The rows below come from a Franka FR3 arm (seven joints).
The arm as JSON. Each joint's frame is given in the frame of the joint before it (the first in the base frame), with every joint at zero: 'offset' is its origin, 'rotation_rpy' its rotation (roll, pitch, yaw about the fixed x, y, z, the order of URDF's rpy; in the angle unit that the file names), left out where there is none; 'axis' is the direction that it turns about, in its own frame. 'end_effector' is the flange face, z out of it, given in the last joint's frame.
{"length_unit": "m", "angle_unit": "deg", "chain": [
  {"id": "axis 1", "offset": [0.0, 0.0, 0.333], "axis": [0.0, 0.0, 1.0]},
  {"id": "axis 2", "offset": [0.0, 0.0, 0.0], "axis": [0.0, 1.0, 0.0]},
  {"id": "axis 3", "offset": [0.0, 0.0, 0.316], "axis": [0.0, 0.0, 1.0]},
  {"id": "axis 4", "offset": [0.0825, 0.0, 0.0], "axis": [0.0, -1.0, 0.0]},
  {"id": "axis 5", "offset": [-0.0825, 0.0, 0.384], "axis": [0.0, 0.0, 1.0]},
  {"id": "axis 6", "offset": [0.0, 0.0, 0.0], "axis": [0.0, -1.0, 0.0]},
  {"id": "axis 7", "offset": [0.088, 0.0, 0.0], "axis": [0.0, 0.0, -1.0]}
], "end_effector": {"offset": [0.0, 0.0, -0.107], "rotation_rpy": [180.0, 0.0, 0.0]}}
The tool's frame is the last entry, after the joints.
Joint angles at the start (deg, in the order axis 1, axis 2, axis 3, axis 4, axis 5, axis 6, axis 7):
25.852 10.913 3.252 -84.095 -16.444 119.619 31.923
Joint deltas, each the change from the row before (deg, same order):
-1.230 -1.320 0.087 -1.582 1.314 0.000 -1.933
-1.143 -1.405 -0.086 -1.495 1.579 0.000 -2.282
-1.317 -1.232 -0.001 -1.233 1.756 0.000 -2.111
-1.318 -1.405 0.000 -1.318 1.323 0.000 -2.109
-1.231 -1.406 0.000 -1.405 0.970 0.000 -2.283
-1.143 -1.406 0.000 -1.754 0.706 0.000 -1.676
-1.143 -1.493 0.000 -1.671 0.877 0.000 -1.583
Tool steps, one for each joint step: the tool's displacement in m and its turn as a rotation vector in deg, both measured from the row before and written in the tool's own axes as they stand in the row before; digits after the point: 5 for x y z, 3 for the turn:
-0.00100 0.01351 -0.00083 0.295 -0.819 -0.376
-0.00085 0.01408 -0.00248 0.531 -0.728 -0.483
-0.00015 0.01444 -0.00245 0.714 -0.673 -0.105
-0.00072 0.01485 -0.00411 0.426 -0.373 -0.300
-0.00178 0.01401 -0.00370 0.175 -0.297 -0.736
-0.00401 0.01308 -0.00108 -0.080 -0.529 -0.382
-0.00421 0.01282 -0.00269 0.119 -0.402 -0.175

